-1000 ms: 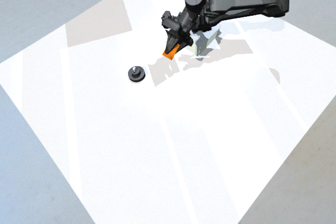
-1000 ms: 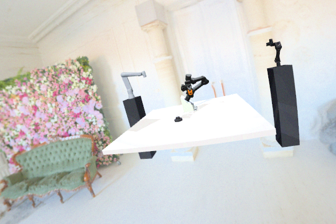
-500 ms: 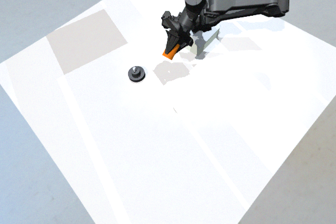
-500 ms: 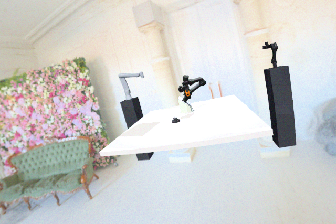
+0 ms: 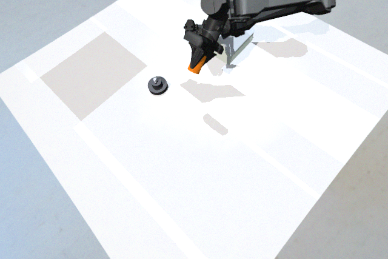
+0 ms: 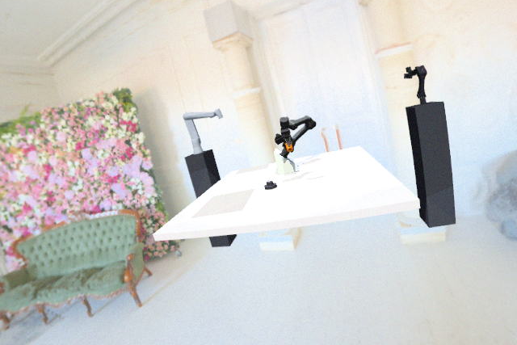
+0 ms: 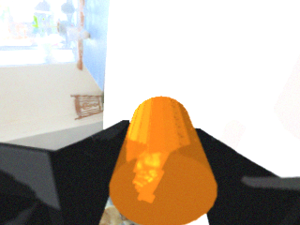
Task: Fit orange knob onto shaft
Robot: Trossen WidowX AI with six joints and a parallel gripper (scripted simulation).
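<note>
Now: gripper tip 30 mm past the orange knob, 10 mm to the left of it and 20 mm below it. From my gripper tip the other things lie so: dark round pedestal: 80 mm ahead, 170 mm to the right, 190 mm below.
</note>
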